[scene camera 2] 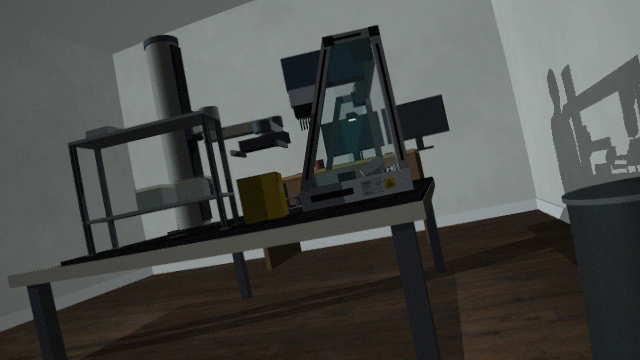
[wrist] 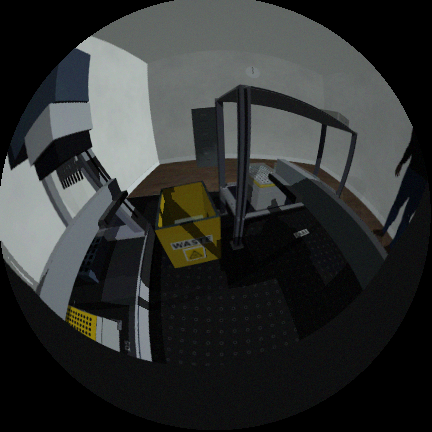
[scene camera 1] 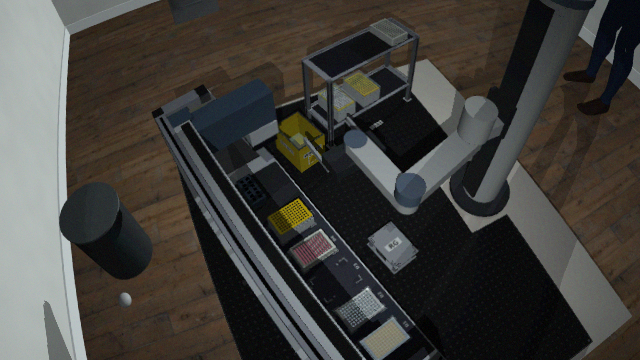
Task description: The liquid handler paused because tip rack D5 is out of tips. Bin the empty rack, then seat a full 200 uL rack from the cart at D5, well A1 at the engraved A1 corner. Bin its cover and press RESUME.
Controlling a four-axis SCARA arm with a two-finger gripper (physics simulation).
Labels:
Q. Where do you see a yellow waste bin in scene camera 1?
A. At 303, 158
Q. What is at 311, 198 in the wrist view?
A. My gripper.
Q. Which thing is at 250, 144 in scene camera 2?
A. My gripper.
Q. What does my gripper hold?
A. Nothing.

